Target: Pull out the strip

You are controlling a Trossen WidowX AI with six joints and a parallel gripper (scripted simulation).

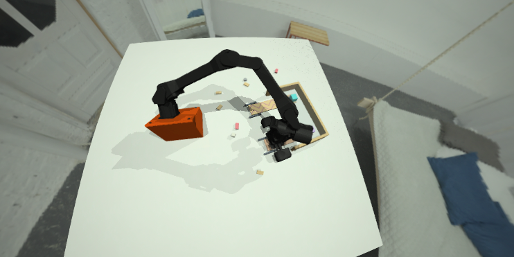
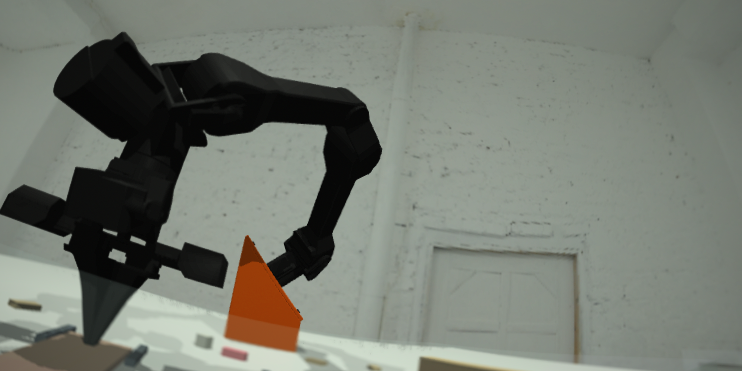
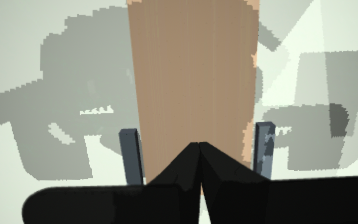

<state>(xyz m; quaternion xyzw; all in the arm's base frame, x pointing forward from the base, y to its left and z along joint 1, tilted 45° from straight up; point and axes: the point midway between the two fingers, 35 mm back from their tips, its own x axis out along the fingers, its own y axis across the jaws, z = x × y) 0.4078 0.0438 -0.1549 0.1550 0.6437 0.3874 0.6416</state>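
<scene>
My gripper tip is now 90 mm short of the peach-coloured strip and 30 mm to the right of it. The rest, counted from my gripper tip: cube (200 mm ahead, 50 mm to the left, 10 mm above); then grey ball (360 mm to the left, 110 mm behind).
</scene>
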